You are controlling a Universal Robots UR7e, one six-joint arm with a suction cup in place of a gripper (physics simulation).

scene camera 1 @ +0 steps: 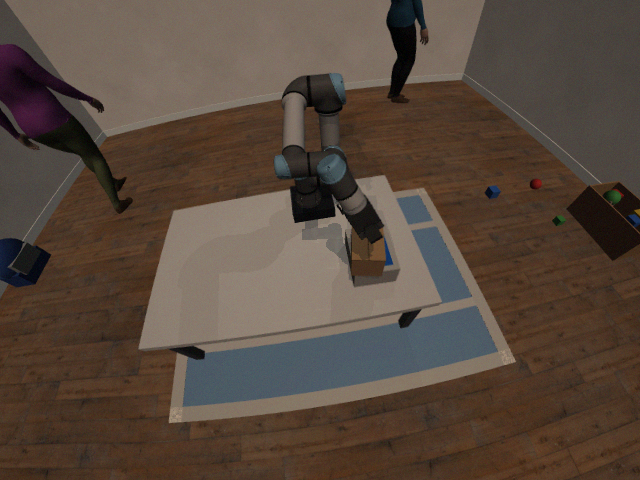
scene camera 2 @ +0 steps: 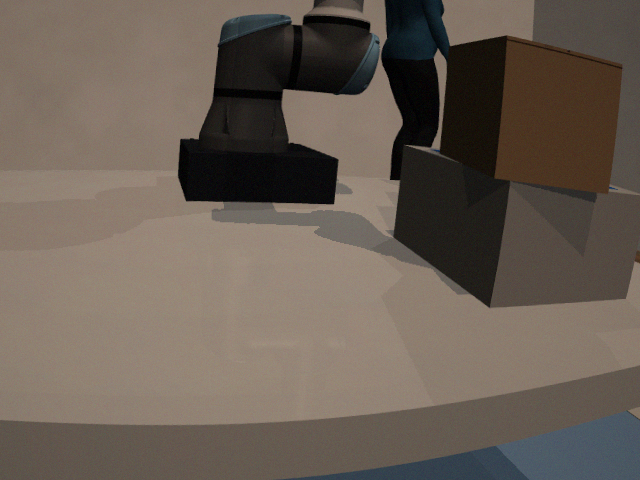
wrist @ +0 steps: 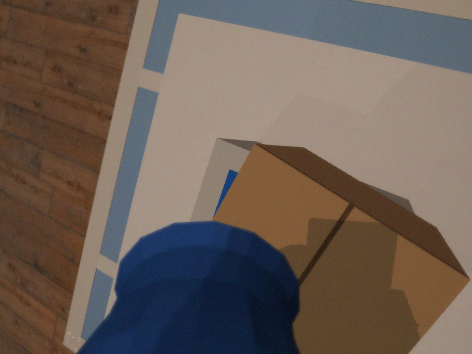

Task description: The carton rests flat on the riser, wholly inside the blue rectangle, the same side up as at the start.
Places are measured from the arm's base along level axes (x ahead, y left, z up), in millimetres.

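Pixels of known places: end effector, tool point: [wrist: 205, 300]; arm's base, origin of the base link: [scene camera 1: 308, 198] [scene camera 2: 242, 147].
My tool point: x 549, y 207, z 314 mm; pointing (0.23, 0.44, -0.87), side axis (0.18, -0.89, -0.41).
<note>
Ahead of a thing's pixels: the offset from my tool point to its top centre. Level surfaces: height alone.
The brown carton @[dx -83, dy +5, dz -136 mm] [scene camera 1: 368, 253] [scene camera 2: 552, 113] [wrist: 305, 213] rests flat on the grey riser @[dx -128, dy +43, dz -266 mm] [scene camera 1: 374, 279] [scene camera 2: 542, 248] [wrist: 211, 182] near the table's right edge, taped seam up. A strip of the blue rectangle @[dx -128, dy +43, dz -266 mm] [scene camera 1: 389, 256] [wrist: 227, 185] shows along one side of the carton; the rest is hidden under it, so I cannot tell whether the carton lies wholly inside. My suction cup [scene camera 1: 375, 238] [wrist: 206, 289] hangs a little above the carton's top, apart from it and holding nothing. It is out of scene camera 2's view.
The arm's black base [scene camera 1: 311, 207] [scene camera 2: 258, 172] stands on the table @[dz -386 mm] [scene camera 1: 248, 289] behind the riser. A blue-and-white mat [scene camera 1: 335, 361] lies under the table. Two people [scene camera 1: 406, 46] [scene camera 1: 41, 103] walk at the walls. A toy box [scene camera 1: 607, 222] and small toys lie at the right.
</note>
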